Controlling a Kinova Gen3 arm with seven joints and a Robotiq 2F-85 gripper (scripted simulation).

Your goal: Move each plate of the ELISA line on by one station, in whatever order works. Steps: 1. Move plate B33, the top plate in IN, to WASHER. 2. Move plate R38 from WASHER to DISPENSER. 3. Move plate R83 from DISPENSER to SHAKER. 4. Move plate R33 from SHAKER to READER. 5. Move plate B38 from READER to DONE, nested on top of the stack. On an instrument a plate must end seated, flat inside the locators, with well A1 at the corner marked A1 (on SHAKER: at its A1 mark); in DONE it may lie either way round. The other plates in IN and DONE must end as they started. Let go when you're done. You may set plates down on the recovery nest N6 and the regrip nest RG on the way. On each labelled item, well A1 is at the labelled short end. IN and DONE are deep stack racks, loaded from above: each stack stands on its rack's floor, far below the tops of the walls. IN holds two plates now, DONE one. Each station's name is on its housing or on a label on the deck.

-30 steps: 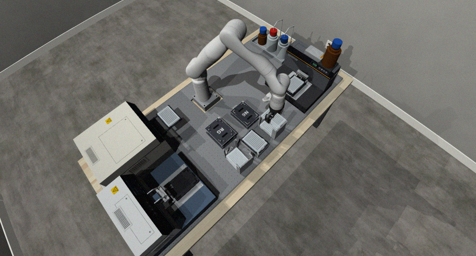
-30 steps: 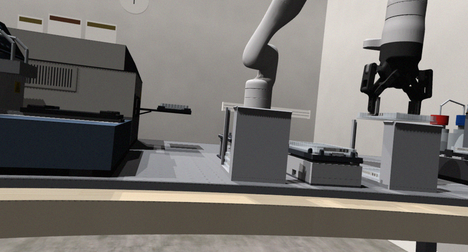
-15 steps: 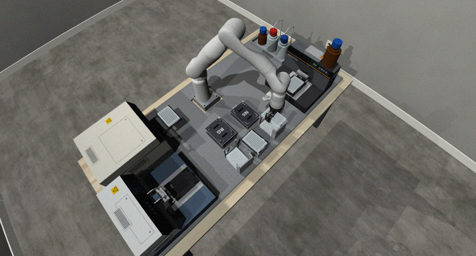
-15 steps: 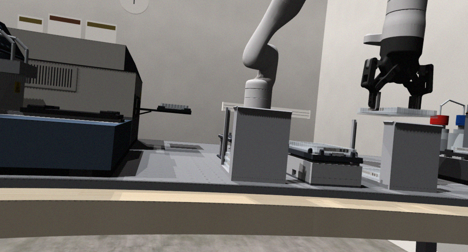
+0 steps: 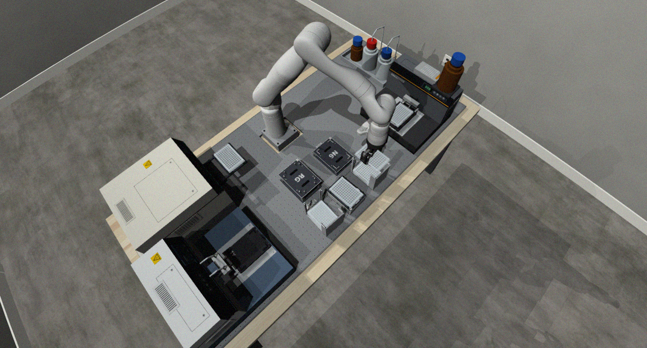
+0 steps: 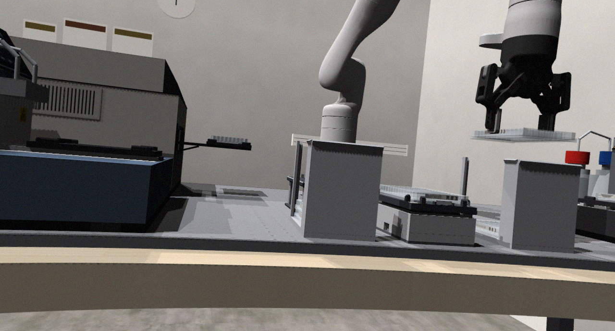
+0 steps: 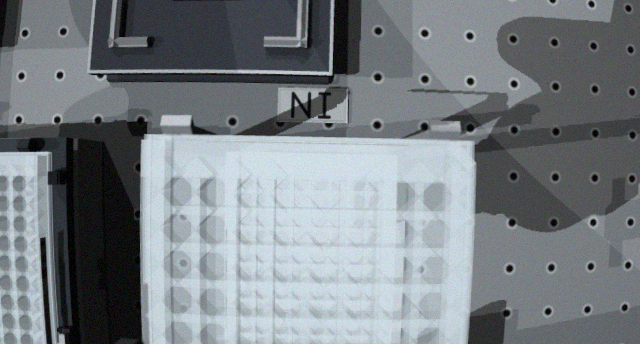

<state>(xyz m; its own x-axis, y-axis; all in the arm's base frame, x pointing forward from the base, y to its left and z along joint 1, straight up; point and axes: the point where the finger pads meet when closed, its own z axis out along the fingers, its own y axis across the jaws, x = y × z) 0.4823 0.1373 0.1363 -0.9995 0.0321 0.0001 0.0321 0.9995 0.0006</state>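
The washer manifold is 12 cm behind my hand, 73 cm to the right of it and 1 cm below it. The rest, counted from my hand: plate R83 (16 cm to the right, 11 cm below); then plate B33 (1 cm below); then nest N6 (18 cm behind, 4 cm to the right, 14 cm below).
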